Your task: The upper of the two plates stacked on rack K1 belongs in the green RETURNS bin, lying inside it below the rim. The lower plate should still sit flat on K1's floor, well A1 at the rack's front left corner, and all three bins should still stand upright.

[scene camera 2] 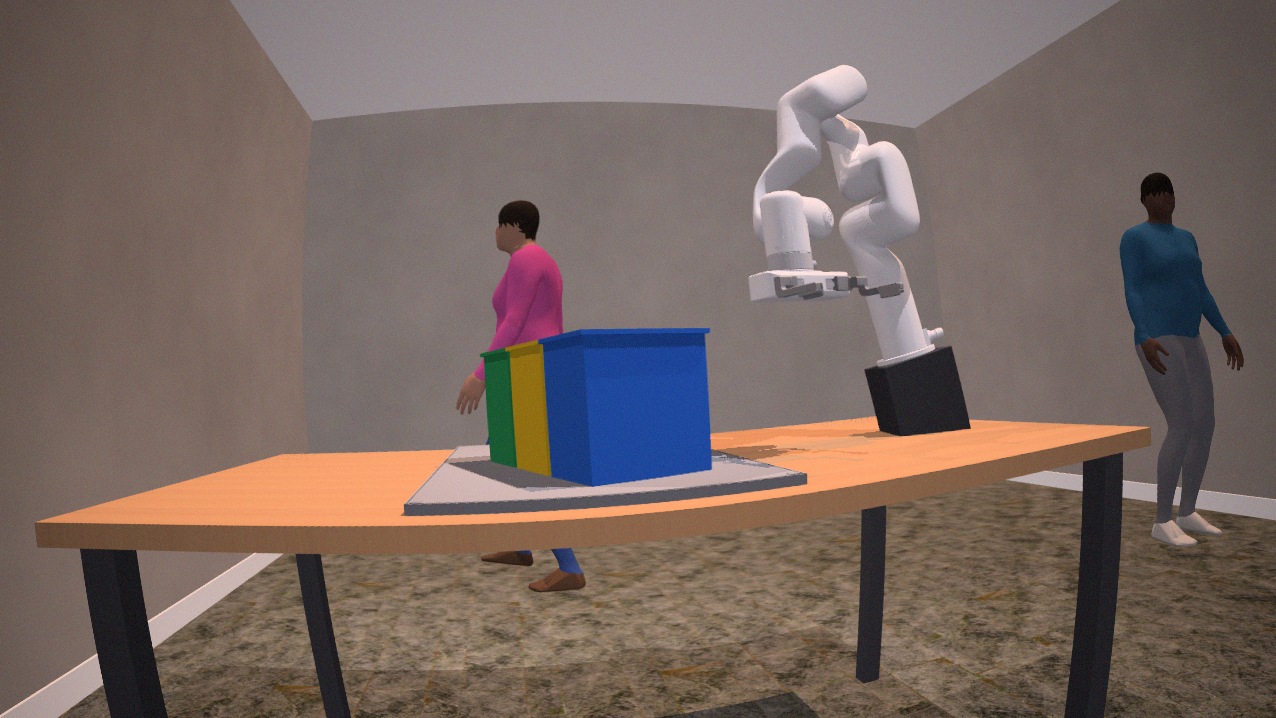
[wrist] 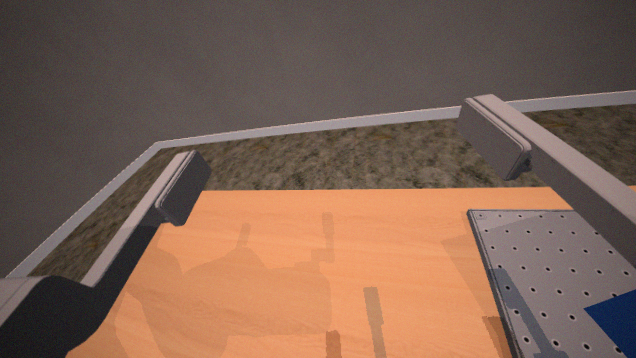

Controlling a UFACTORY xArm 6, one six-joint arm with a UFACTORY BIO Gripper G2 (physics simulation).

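Frame: origin at the arm's base, x up, y right, z ahead, level; centimetres.
Seen in the pictures: hand, tool point: (scene camera 2: 853, 290) (wrist: 322, 162); arm's base, link origin: (scene camera 2: 906, 357).
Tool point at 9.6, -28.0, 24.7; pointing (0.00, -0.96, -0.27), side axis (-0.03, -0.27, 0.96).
Observation:
Offsets run from my tool point to a thing's top centre, as dx, dy, dz. Level surfaces: height alone.
The green RETURNS bin {-4.8, +23.7, +43.7} (scene camera 2: 499, 410) stands upright at the left end of the bin row in the scene view, beside the yellow bin {-4.8, +11.7, +38.5} (scene camera 2: 528, 406). The large blue bin {-4.8, -0.3, +33.3} (scene camera 2: 638, 406) (wrist: 617, 320) stands upright at the other end, and its corner shows at the lower right of the wrist view. The inside of the bins is hidden. Rack K1 and its two plates do not show in either view. My gripper (scene camera 2: 852, 290) (wrist: 340, 162) is open and empty, high above the table and to the right of the bins in the scene view.
The bins stand on a grey perforated board {dx -22.8} (scene camera 2: 446, 495) (wrist: 542, 223) on the wooden table {dx -24.0} (scene camera 2: 223, 500) (wrist: 280, 210). The arm's black base (scene camera 2: 919, 392) stands at the table's far right. A person in pink (scene camera 2: 535, 290) is behind the table; another in blue (scene camera 2: 1164, 276) is at the right.

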